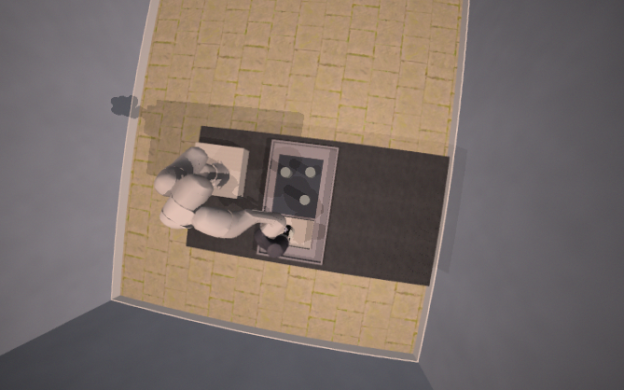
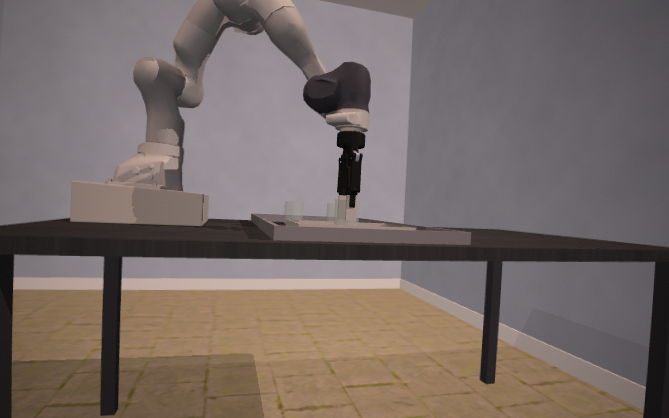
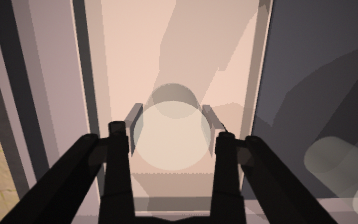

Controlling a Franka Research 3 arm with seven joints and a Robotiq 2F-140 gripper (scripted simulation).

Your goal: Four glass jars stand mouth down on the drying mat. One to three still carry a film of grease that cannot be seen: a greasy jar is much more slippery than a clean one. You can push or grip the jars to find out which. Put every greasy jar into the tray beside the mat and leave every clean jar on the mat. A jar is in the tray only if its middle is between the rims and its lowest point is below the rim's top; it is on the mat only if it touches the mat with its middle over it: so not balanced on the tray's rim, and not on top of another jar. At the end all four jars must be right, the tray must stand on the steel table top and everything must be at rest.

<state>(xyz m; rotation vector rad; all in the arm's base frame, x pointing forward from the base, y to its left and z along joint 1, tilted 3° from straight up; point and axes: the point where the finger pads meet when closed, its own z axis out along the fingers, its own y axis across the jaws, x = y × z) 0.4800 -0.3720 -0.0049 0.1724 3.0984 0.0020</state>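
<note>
My hand is 6 cm above the tray. From my hand the other things lie so: grey steel top: 4 cm ahead, 21 cm to the left, 7 cm below; dark drying mat: 4 cm ahead, 32 cm to the left, 7 cm below.
</note>
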